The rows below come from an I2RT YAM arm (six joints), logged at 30 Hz.
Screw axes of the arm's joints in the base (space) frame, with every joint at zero. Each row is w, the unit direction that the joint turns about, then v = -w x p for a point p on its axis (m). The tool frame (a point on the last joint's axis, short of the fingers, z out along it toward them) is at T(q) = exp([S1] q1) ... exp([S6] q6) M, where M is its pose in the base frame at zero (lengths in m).
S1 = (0, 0, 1, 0, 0, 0)
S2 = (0, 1, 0, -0.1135, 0, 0.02)
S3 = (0, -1, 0, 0.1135, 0, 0.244)
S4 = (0, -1, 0, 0.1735, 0, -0.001)
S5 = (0, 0, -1, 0, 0.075, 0)
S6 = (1, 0, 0, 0, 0.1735, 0)
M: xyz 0.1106 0 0.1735 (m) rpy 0 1.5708 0 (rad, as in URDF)
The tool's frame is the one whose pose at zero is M.
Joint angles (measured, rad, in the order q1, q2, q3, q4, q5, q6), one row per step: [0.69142 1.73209 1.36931 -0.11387 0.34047 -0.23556]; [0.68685 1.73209 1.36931 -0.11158 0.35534 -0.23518]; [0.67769 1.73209 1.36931 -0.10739 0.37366 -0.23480]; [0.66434 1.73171 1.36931 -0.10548 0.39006 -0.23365]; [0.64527 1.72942 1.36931 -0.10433 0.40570 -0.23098]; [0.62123 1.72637 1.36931 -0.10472 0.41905 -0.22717]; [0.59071 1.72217 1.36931 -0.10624 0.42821 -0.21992]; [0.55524 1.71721 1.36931 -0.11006 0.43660 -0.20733]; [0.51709 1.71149 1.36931 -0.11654 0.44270 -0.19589]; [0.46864 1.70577 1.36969 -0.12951 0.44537 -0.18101]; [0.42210 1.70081 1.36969 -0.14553 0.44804 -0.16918]
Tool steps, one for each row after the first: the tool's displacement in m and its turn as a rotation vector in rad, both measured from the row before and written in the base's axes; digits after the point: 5 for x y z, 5 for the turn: [0.00142 -0.00189 0.00030 -0.00347 -0.00599 -0.01795]; [0.00265 -0.00345 0.00051 -0.00350 -0.00841 -0.02564]; [0.00345 -0.00491 0.00043 -0.00337 -0.00615 -0.02846]; [0.00440 -0.00707 0.00109 -0.00111 -0.00649 -0.03415]; [0.00517 -0.00889 0.00123 0.00019 -0.00506 -0.03754]; [0.00607 -0.01124 0.00154 0.00475 -0.00360 -0.04166]; [0.00647 -0.01325 0.00160 0.00897 -0.00185 -0.04805]; [0.00622 -0.01446 0.00162 0.00776 -0.00017 -0.04820]; [0.00711 -0.01840 0.00110 0.00932 0.00555 -0.05683]; [0.00584 -0.01796 0.00039 0.00492 0.00894 -0.05376]
